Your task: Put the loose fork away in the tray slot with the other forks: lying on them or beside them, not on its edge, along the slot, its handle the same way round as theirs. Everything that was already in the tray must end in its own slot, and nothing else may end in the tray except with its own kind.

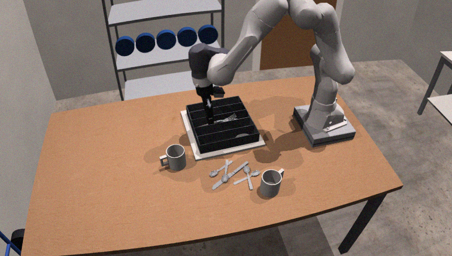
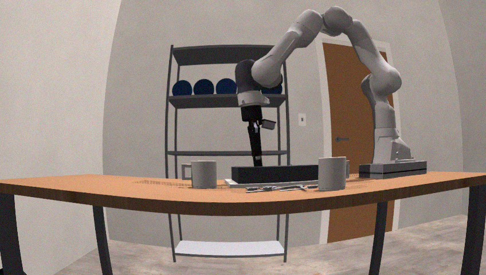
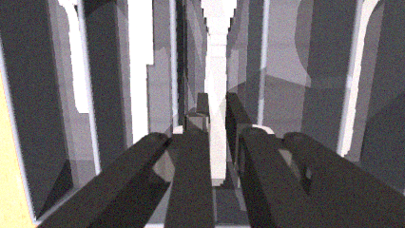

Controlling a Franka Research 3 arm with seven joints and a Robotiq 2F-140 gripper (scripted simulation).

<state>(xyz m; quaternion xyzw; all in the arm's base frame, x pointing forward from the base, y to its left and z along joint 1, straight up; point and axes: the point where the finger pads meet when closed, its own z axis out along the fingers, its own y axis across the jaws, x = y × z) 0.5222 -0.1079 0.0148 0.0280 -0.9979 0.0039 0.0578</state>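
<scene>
Now: the black cutlery tray 5 cm behind my hand and 3 cm below it. From my hand the other things lie so: small spoon: 8 cm behind, 12 cm to the right, 5 cm below; then grey mug: 19 cm ahead, 18 cm to the left, 3 cm below.
</scene>
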